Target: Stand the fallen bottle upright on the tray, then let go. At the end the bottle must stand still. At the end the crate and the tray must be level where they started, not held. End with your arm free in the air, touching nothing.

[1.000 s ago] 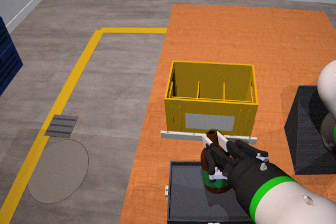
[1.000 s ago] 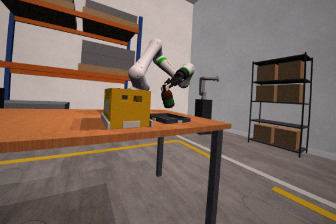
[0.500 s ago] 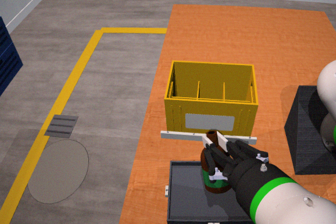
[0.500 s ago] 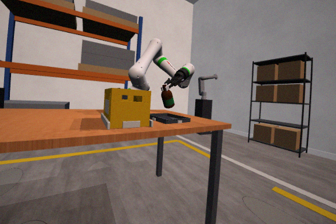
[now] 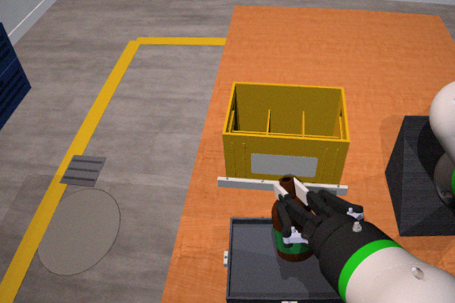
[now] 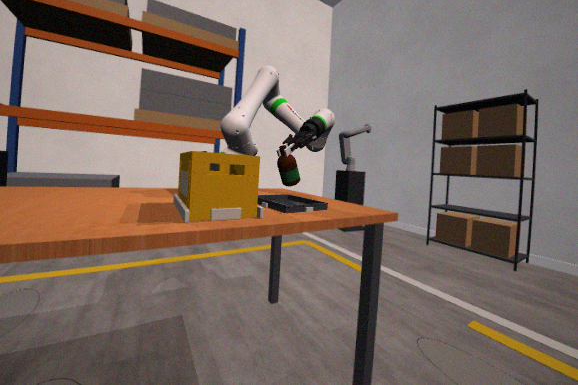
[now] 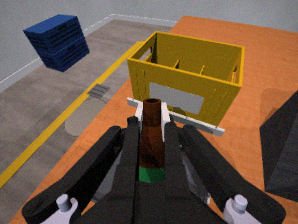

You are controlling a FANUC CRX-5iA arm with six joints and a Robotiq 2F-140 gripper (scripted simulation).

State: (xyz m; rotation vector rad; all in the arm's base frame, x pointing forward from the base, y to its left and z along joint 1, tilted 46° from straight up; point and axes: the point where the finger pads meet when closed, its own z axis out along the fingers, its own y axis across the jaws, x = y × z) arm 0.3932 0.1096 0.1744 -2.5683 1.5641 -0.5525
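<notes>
Now: the bottle 1 cm behind my hand, 1 cm to the left of it and 6 cm below it. From my hand the other things lie so: yellow crate (4 cm ahead, 26 cm to the right, 13 cm below); then tray (1 cm behind, 2 cm to the left, 20 cm below).
</notes>
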